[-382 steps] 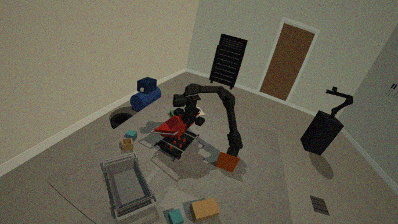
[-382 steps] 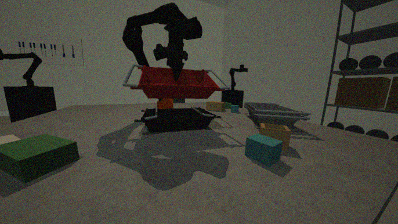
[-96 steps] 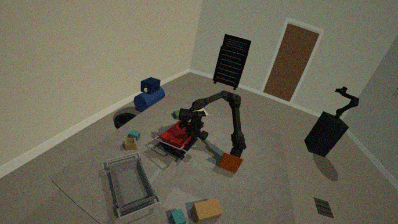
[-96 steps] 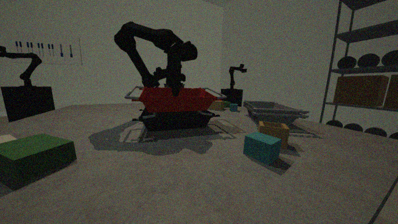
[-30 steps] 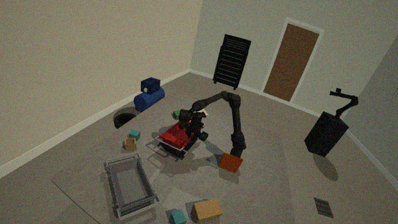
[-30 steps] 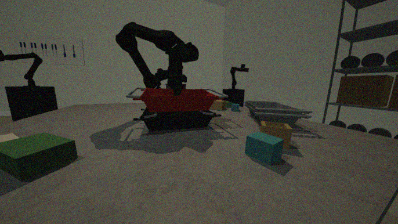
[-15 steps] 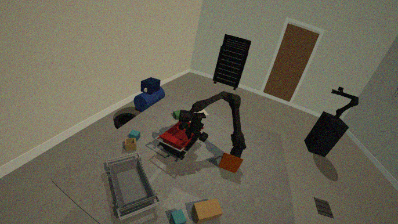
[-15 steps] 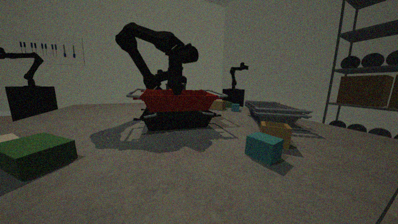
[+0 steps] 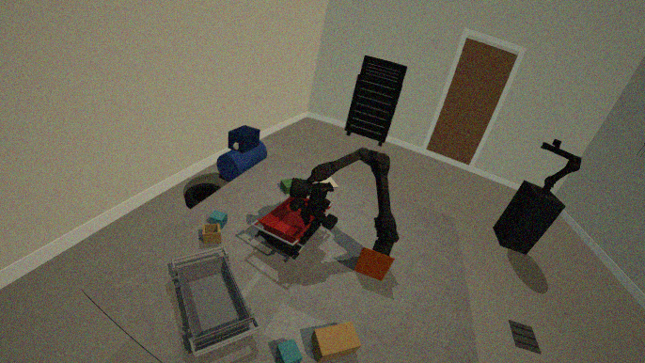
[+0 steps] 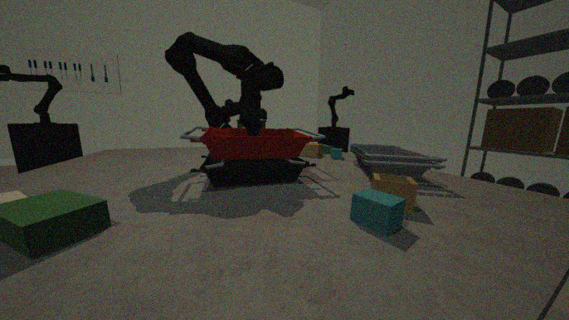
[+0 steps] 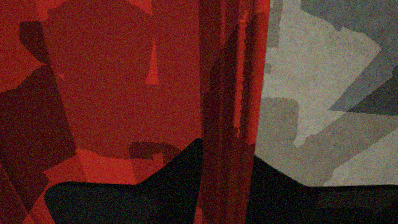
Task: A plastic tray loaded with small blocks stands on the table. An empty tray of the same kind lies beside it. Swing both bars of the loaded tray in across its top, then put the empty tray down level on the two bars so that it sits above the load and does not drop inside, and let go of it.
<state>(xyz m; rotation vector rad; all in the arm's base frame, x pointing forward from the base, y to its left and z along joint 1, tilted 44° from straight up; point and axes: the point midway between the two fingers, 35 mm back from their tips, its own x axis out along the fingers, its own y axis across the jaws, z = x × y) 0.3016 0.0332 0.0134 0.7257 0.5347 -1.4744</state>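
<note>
Now: the red tray 7 cm ahead of my gripper tip, 3 cm above it and 1 cm to the right of it. The rest, counted from my gripper tip: pale flat card (54 cm to the right, 11 cm ahead, 8 cm below).
</note>
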